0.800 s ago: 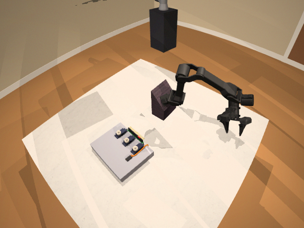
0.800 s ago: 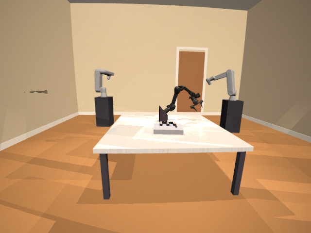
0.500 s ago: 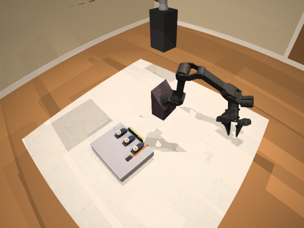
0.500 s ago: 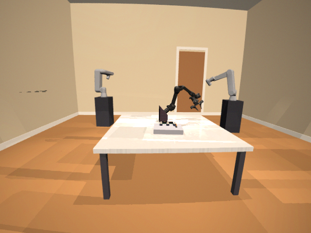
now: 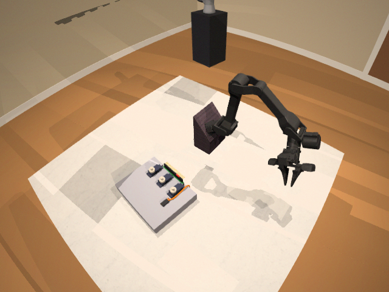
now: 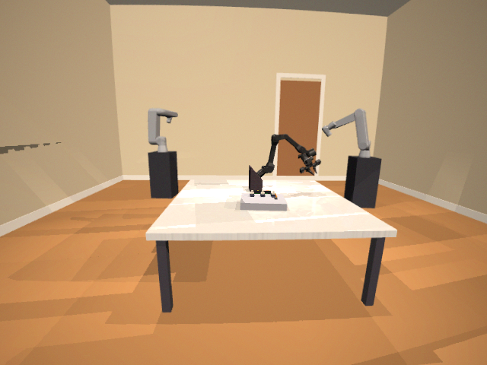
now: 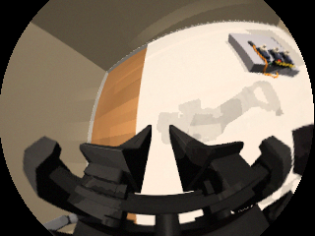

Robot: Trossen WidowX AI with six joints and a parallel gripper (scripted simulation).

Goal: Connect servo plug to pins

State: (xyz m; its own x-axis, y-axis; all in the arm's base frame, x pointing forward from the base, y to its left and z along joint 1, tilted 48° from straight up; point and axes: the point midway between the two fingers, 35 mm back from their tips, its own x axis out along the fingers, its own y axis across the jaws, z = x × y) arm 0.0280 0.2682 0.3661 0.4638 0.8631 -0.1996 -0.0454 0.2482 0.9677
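The grey printed holder lies 40 cm ahead of my gripper tip, 43 cm to the right of it and 14 cm below it.
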